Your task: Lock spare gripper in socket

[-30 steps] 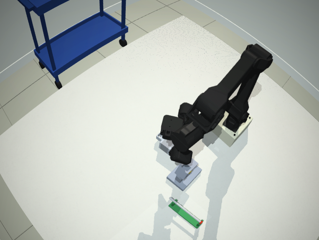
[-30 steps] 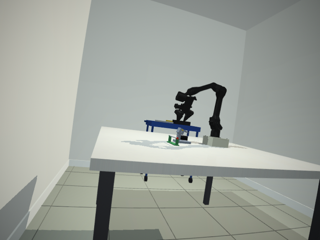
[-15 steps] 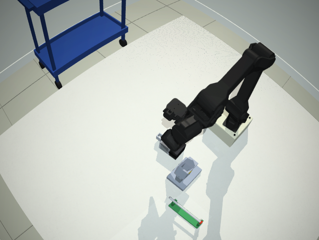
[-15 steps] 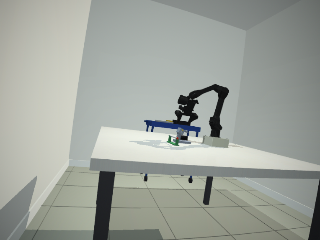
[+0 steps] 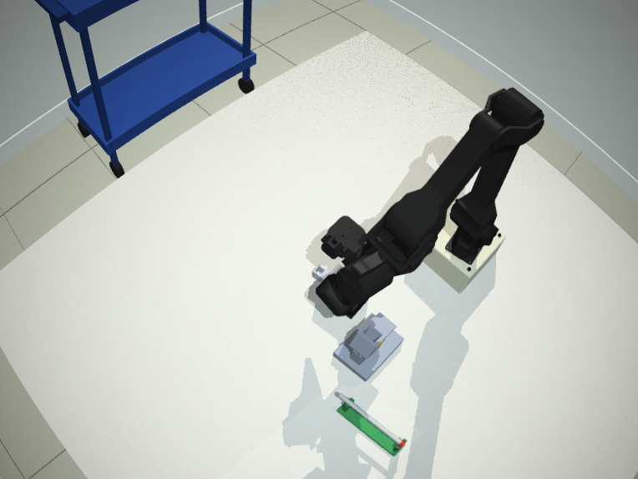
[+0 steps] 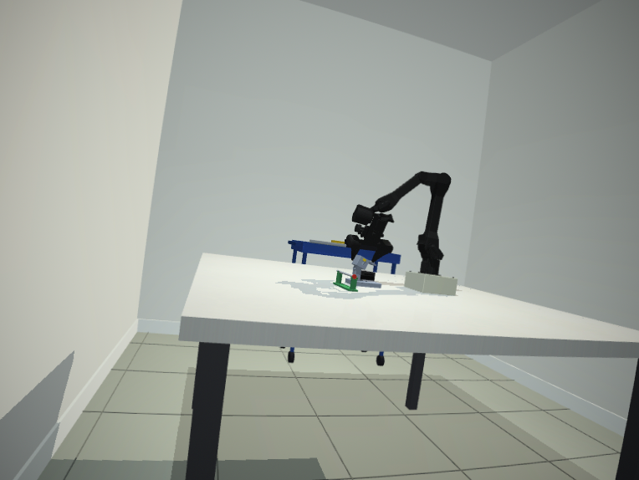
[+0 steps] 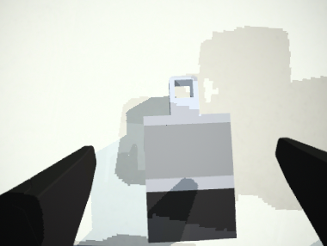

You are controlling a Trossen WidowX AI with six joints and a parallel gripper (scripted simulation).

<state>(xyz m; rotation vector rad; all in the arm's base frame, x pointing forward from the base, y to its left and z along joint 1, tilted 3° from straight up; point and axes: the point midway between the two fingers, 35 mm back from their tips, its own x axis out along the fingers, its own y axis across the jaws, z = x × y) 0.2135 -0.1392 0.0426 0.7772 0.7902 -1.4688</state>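
My gripper tip is now 60 mm above the spare gripper. The rest, counted from my gripper tip: grey mount: 60 mm ahead, 120 mm to the left, 30 mm below; then green holder: 180 mm ahead, 220 mm to the left, 60 mm below.
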